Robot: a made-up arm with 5 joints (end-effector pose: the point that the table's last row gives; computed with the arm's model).
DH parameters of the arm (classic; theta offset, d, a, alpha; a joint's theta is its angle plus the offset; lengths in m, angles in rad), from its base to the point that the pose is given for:
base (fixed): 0 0.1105 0 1.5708
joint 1: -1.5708 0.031 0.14 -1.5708
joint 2: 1.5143 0 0.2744 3.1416
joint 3: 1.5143 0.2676 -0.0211 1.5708
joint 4: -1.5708 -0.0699 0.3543 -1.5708
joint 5: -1.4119 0 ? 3.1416
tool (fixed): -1.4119 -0.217 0 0
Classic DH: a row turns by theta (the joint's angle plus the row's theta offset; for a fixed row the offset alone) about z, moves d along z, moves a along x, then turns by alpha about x.
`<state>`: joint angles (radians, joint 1 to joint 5).
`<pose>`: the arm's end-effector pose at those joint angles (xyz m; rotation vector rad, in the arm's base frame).
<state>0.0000 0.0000 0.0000 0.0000 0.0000</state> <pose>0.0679 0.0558 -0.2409 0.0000 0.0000 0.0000</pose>
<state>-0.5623 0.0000 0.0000 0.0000 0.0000</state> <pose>-0.1299 0.0558 -0.2230 0.0000 0.5623 0.0000</pose>
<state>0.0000 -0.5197 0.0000 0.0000 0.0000</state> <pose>0.0679 -0.0607 -0.2561 -0.5197 0.0000 0.0000</pose>
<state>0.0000 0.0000 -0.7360 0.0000 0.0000</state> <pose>0.0679 0.2357 -0.3159 0.7360 0.0000 0.0000</pose>
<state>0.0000 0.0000 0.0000 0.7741 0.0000</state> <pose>-0.1794 0.0558 -0.4136 0.0000 0.7741 0.0000</pose>
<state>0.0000 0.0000 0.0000 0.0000 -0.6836</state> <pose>0.1462 0.0702 -0.2409 0.0000 0.0000 0.6836</pose>
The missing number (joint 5, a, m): -0.1188
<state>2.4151 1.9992 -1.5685 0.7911 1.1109</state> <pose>-0.1000 -0.1601 -0.3823 -0.2736 0.2888 2.3029</pose>
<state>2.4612 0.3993 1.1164 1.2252 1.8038</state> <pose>0.4562 0.0233 0.0559 1.3476 -0.7303 -2.2497</pose>
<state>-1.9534 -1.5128 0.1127 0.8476 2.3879</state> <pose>-0.3041 -0.3699 0.4915 -2.1716 -0.8239 0.0810</pose>
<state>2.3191 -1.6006 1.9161 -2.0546 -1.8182</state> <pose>0.8884 -0.1974 0.5323 -1.3603 2.4509 0.0153</pose>
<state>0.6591 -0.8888 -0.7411 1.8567 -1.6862</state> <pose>-0.0414 0.0007 -0.8308 0.9379 0.9060 1.3175</pose>
